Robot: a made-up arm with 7 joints. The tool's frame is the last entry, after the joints. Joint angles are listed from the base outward. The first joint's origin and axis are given. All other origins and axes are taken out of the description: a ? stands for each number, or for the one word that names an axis. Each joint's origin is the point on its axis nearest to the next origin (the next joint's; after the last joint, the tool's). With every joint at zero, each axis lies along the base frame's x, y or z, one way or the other. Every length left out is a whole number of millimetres.
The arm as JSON. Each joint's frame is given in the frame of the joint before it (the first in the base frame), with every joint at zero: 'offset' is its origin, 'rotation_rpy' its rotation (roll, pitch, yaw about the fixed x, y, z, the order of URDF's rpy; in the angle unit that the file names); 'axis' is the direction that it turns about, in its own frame. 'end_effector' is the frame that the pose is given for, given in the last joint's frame.
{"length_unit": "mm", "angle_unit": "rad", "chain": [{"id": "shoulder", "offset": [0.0, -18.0, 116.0], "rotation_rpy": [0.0, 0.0, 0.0], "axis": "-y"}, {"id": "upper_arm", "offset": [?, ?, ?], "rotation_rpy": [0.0, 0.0, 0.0], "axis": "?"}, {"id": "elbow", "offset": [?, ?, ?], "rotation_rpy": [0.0, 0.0, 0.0], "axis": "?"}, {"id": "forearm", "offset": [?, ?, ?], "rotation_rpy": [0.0, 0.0, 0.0], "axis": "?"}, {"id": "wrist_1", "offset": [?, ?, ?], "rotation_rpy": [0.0, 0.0, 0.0], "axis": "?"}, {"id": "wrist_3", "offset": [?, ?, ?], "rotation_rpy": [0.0, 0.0, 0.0], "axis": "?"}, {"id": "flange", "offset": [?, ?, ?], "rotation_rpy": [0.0, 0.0, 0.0], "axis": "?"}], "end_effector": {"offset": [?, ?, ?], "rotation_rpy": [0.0, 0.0, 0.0]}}
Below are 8 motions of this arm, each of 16 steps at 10 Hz.
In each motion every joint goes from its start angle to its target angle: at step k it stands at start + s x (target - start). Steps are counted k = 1, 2, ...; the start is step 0. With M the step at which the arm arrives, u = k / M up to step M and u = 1 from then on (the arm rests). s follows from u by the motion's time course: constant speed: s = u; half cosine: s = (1 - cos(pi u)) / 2; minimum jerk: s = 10 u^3 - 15 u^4 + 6 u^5.
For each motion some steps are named. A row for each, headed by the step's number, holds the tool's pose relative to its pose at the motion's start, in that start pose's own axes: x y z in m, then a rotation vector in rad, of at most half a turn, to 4 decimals.
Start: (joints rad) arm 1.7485 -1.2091 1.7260 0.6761 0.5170 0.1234 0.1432
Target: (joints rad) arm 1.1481 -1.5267 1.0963 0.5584 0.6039 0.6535 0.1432
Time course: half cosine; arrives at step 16
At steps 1, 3, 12, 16:
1: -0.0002 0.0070 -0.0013 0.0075 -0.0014 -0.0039
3: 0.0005 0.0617 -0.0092 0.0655 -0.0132 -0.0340
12: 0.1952 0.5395 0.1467 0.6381 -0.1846 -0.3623
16: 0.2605 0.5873 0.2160 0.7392 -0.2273 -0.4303

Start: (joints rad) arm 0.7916 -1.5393 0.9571 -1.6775 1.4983 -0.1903 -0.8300
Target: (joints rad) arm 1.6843 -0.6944 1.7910 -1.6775 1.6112 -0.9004 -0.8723
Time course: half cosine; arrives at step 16
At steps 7, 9, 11, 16:
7: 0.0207 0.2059 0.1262 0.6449 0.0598 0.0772
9: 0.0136 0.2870 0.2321 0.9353 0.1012 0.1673
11: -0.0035 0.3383 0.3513 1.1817 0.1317 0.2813
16: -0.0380 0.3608 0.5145 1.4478 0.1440 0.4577

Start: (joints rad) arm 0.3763 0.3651 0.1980 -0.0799 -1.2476 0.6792 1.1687
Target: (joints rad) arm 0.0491 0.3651 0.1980 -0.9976 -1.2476 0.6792 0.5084
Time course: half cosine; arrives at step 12
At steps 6, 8, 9, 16:
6: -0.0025 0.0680 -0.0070 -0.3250 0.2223 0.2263
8: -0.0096 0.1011 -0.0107 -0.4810 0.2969 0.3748
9: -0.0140 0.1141 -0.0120 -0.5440 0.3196 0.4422
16: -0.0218 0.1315 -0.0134 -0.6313 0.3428 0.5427

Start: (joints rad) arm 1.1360 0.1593 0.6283 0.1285 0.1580 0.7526 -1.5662
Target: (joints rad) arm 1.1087 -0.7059 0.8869 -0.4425 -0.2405 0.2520 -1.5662
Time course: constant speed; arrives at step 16
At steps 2, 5, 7, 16:
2: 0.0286 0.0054 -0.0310 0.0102 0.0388 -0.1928
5: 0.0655 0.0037 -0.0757 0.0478 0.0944 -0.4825
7: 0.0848 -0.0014 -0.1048 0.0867 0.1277 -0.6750
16: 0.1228 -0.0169 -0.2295 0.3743 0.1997 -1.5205

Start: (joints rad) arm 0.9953 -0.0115 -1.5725 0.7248 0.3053 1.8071 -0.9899
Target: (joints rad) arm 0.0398 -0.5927 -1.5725 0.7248 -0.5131 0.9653 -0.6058
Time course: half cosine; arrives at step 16
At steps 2, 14, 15, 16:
2: 0.0062 -0.0244 0.0049 0.0412 0.0353 -0.0362
14: -0.0528 -0.5652 -0.2138 0.7992 1.0681 -1.2739
15: -0.0633 -0.5743 -0.2220 0.8077 1.1002 -1.3251
16: -0.0669 -0.5773 -0.2247 0.8102 1.1110 -1.3426

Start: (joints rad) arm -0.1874 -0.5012 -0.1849 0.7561 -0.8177 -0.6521 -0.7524
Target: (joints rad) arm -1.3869 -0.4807 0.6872 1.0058 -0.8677 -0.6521 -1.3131
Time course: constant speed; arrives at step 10
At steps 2, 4, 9, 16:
2: -0.0475 -0.0506 0.0157 -0.2686 0.2117 -0.0295
4: -0.0886 -0.0900 0.0340 -0.5236 0.4387 -0.0066
9: -0.1647 -0.1536 0.0655 -1.0590 1.0118 0.3011
16: -0.1776 -0.1623 0.0669 -1.1410 1.1162 0.4075

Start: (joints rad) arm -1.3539 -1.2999 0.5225 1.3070 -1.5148 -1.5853 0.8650
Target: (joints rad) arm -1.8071 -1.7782 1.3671 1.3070 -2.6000 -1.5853 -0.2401
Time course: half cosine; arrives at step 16
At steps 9, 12, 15, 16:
9: -0.0031 0.1905 -0.0755 -0.9723 0.4721 -0.1661
12: -0.0190 0.2492 -0.1444 -1.3590 0.7150 -0.1407
15: -0.0356 0.2718 -0.1829 -1.5544 0.8512 -0.0994
16: -0.0371 0.2731 -0.1856 -1.5678 0.8609 -0.0957

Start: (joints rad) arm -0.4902 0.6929 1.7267 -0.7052 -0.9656 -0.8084 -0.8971
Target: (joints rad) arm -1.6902 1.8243 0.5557 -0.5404 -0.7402 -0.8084 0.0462
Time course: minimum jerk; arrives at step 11
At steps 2, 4, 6, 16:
2: -0.0095 -0.0008 -0.0173 0.0563 0.0565 -0.0382
4: -0.0593 0.0056 -0.0656 0.2481 0.3170 -0.2136
6: -0.1036 0.0241 -0.0339 0.3091 0.6361 -0.4348
16: -0.0399 0.0659 0.1013 0.1369 0.7375 -0.4991

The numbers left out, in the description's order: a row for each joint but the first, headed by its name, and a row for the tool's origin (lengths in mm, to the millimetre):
upper_arm: xyz 113.0 0.0 -94.0, axis -x
elbow: xyz 0.0 9.0 51.0, axis +z
forearm: xyz -296.0 -252.0 0.0, axis +y
wrist_1: xyz -268.0 0.0 -75.0, axis -x
wrist_3: xyz 0.0 31.0 -131.0, axis +z
flange: xyz 328.0 59.0 0.0, axis +x
tool: xyz 0.0 -57.0 105.0

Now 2 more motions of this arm.
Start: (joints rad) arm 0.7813 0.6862 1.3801 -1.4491 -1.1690 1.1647 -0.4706
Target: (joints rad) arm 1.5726 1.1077 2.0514 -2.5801 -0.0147 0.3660 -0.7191
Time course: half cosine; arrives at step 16
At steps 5, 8, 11, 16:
5: -0.0326 -0.0523 -0.0838 -0.1314 0.1656 0.1405
8: -0.0555 -0.1411 -0.2028 -0.4059 0.2903 0.2449
11: -0.0476 -0.2530 -0.3234 -0.7696 0.3361 0.2483
16: -0.0192 -0.3544 -0.4037 -1.1051 0.3252 0.1744

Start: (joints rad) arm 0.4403 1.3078 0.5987 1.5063 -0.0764 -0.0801 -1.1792
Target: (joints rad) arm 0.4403 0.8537 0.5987 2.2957 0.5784 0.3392 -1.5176
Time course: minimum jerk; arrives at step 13
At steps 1, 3, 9, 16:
1: 0.0000 0.0009 0.0003 -0.0041 -0.0020 0.0031
3: -0.0009 0.0186 0.0056 -0.0855 -0.0443 0.0638
9: -0.0934 0.1331 -0.0386 -0.8435 -0.5957 0.6124
16: -0.1241 0.1297 -0.0766 -1.0170 -0.7594 0.7353

